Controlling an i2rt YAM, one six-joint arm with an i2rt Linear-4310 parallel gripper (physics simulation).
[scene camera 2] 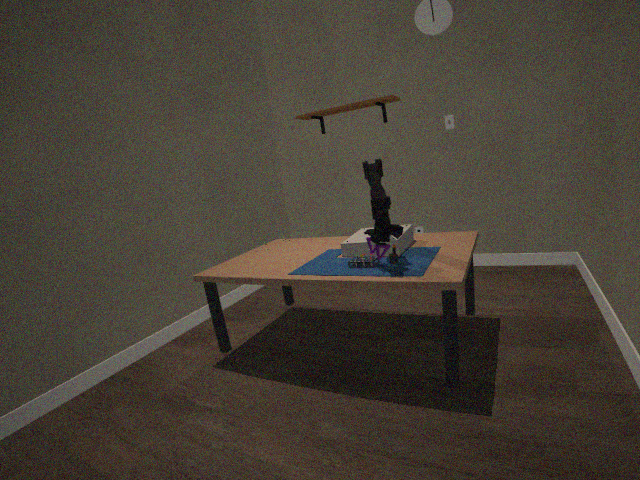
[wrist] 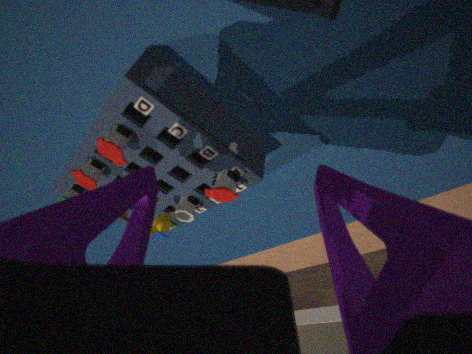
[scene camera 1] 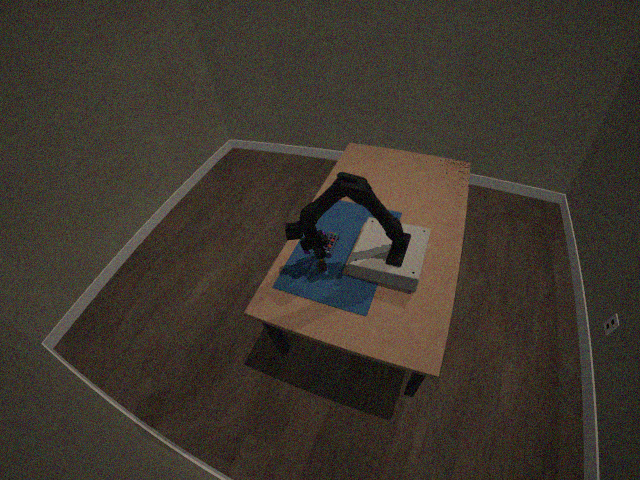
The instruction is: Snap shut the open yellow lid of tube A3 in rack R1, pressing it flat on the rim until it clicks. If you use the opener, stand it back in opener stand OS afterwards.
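Places are measured from the arm's base along level axes (x ahead, y left, z up), in millimetres.
Pixels of known places: gripper, between the fingertips: (scene camera 2: 375, 256) (wrist: 235, 176); arm's base, origin of its link: (scene camera 1: 398, 249).
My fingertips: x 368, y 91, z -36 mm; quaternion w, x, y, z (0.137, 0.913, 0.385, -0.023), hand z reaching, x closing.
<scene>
For each thing: its top centre in the pictures, then the offset to it from my fingertips. "spot": a spot on its surface instead. Level surfaces: height alone.
- Rack R1, centre of its top: (wrist: 123, 222) (scene camera 2: 362, 253) (scene camera 1: 326, 237) dx -18, dy -74, dz +11 mm
- yellow lid, centre of its top: (wrist: 161, 231) dx +3, dy -66, dz +8 mm
- red lid, centre of its top: (wrist: 222, 195) dx +9, dy -20, dz -4 mm
- whitish ring-shaped lid, a spot on its surface: (wrist: 184, 216) spot: dx +13, dy -63, dz -7 mm
- blue mat, height of its surface: dz -46 mm
Rack R1 (wrist: 192, 107) (scene camera 2: 361, 262) (scene camera 1: 332, 240) stands on the blue mat, with its letters D, C, B and A in the wrist view. The yellow lid (wrist: 162, 224) shows small in the A row, beyond a red lid (wrist: 221, 195) and a whitish ring-shaped lid (wrist: 184, 216). It appears raised, but its hinge and the tube's rim are not clear. My gripper (wrist: 235, 176) (scene camera 2: 376, 255) is open and empty, its purple fingers above the rack. In the wrist view the left fingertip overlaps the rack near the yellow lid; the right one is beyond the rack's A side.
A small dark-brown upright thing (scene camera 1: 322, 264) (scene camera 2: 393, 255), perhaps opener stand OS, stands on the blue mat (scene camera 1: 351, 299) near the rack. More red lids (wrist: 111, 151) (wrist: 83, 179) sit towards the rack's D side. The white base box (scene camera 1: 379, 266) stands beside the mat.
</scene>
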